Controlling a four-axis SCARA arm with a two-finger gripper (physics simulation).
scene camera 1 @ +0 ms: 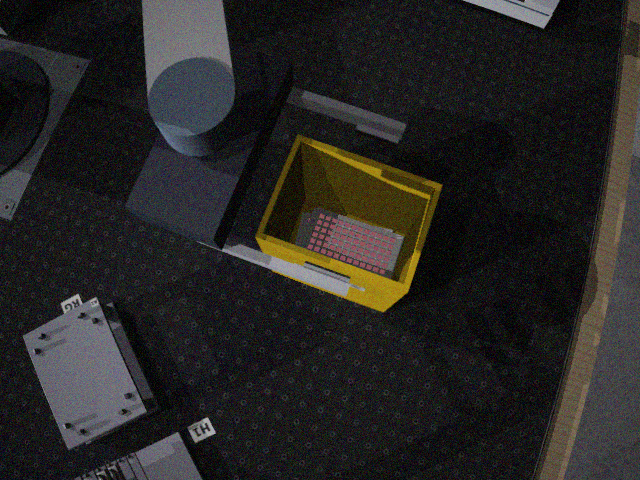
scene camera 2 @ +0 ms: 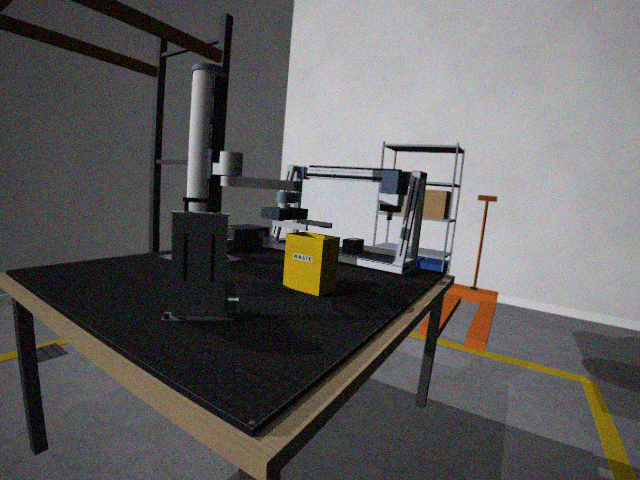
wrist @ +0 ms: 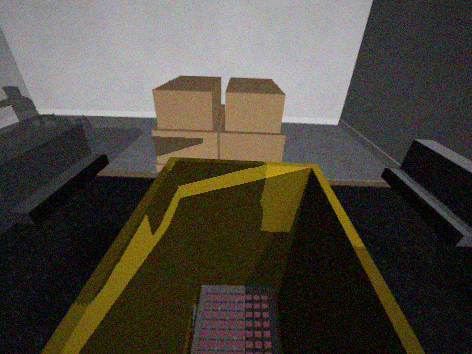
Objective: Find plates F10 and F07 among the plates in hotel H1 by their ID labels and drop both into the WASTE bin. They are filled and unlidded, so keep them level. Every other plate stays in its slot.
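Places are measured from the arm's base along level axes (x ahead, y left, z up), in millimetres.
Where they show: gripper, between the fingertips: [scene camera 1: 377,207] [scene camera 2: 319,226] [wrist: 244,150].
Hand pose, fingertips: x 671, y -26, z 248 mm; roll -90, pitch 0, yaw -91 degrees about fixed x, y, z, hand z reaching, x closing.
Note:
After its pixels a point has its place.
The yellow WASTE bin [scene camera 1: 336,279] [scene camera 2: 305,268] {y -86, x 661, z 100 mm} [wrist: 370,280] {y -79, x 626, z 213 mm} stands on the table. A plate with red-filled wells [scene camera 1: 356,242] {y -15, x 660, z 46 mm} [wrist: 232,325] {y -25, x 676, z 47 mm} lies in the bin, wells up. A second edge shows beside it, possibly of another plate underneath; no ID label is readable. My gripper [scene camera 1: 377,210] {y -26, x 671, z 248 mm} [scene camera 2: 323,224] {y -26, x 671, z 248 mm} [wrist: 244,150] {y -26, x 671, z 248 mm} is open and empty, level above the bin, one finger beyond each long side. Hotel H1 [scene camera 1: 168,454] {y -365, x 517, z 21 mm} [scene camera 2: 199,242] {y -493, x 590, z 219 mm} is at the bottom edge of scene camera 1, its tag beside it; its plates' labels do not show.
A flat-topped stand tagged RG [scene camera 1: 82,372] {y -298, x 385, z 73 mm} stands next to H1. The arm's column [scene camera 2: 199,134] {y -66, x 35, z 584 mm} rises behind the hotel in scene camera 2. A gantry frame [scene camera 2: 413,222] {y 560, x 847, z 263 mm} and a small black block [scene camera 2: 353,245] {y 516, x 559, z 109 mm} are beyond the bin. The wooden table edge [scene camera 1: 584,356] {y -56, x 1031, z 0 mm} runs along the right.

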